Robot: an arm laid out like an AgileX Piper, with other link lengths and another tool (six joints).
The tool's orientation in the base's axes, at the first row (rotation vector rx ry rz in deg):
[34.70, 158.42, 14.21]
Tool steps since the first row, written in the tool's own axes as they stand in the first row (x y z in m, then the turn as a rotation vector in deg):
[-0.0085, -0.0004, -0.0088, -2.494, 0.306, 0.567]
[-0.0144, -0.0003, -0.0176, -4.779, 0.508, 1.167]
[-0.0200, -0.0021, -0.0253, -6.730, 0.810, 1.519]
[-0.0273, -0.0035, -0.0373, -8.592, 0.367, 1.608]
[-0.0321, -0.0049, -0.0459, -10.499, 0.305, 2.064]
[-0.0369, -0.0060, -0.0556, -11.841, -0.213, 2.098]
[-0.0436, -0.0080, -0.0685, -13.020, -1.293, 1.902]
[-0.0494, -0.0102, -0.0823, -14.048, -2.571, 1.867]
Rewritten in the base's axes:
[0.0044, -0.0049, 0.0103, 2.461, -0.743, 0.164]
[0.0067, -0.0083, 0.0201, 4.712, -1.486, 0.221]
[0.0083, -0.0131, 0.0283, 6.631, -2.021, 0.449]
[0.0102, -0.0188, 0.0411, 8.105, -3.212, 0.732]
[0.0111, -0.0230, 0.0501, 9.882, -4.043, 0.769]
[0.0117, -0.0270, 0.0602, 10.859, -5.083, 0.955]
[0.0125, -0.0330, 0.0735, 11.407, -6.579, 1.189]
[0.0122, -0.0389, 0.0875, 11.801, -8.172, 1.187]

